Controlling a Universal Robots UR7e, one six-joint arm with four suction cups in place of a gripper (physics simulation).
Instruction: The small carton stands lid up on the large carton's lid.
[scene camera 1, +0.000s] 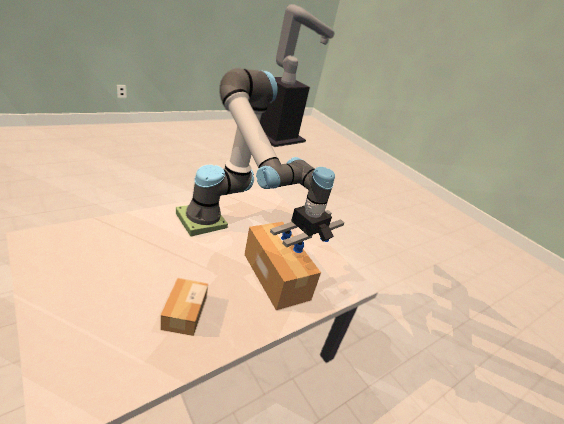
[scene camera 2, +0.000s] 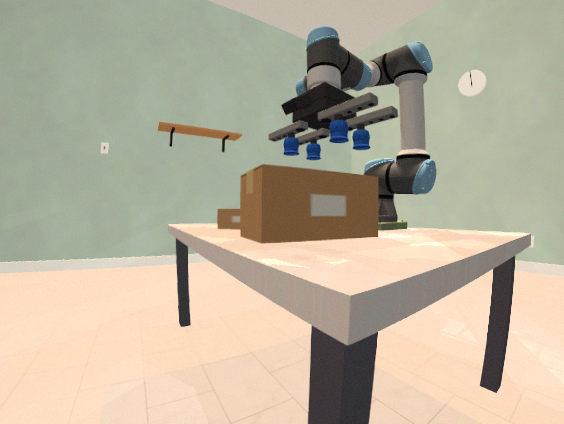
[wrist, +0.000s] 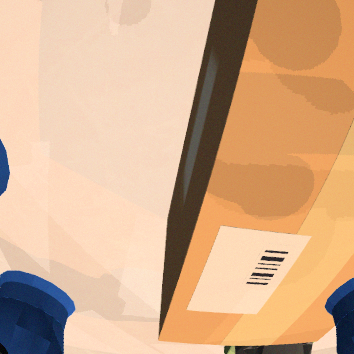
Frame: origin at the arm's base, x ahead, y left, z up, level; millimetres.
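Seen in the pictures: hand, its tool point: (scene camera 2: 324, 150) (wrist: 207, 251); arm's base, origin of its link: (scene camera 1: 203, 214).
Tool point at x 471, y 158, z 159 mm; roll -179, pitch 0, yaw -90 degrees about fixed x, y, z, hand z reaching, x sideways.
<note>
Offsets run from my tool point to a thing's middle.
The large carton {30 mm back, 75 mm right, 116 mm down} (scene camera 1: 265, 272) (scene camera 2: 285, 205) (wrist: 270, 125) stands upright on the table (scene camera 1: 100, 260) (scene camera 2: 410, 295), its taped lid facing up and bare. The small carton {49 mm back, 457 mm right, 155 mm down} (scene camera 1: 183, 302) (scene camera 2: 227, 219) stands lid up on the table, apart from the large one; a white label shows on its lid. In scene camera 2 it is partly hidden behind the large carton. My gripper (scene camera 1: 306, 238) (scene camera 2: 326, 141) hangs above the large carton's lid, with a visible gap below its four blue cups; it holds nothing and is open. Blue cups show at the edges of the wrist view.
My arm's green base plate (scene camera 1: 192, 229) (scene camera 2: 397, 225) is on the table behind the large carton. The table's front edge (scene camera 1: 240, 355) runs past both cartons. A dark pedestal (scene camera 1: 287, 112) with another arm stands on the floor beyond. A wooden shelf (scene camera 2: 200, 131) is on the wall.
</note>
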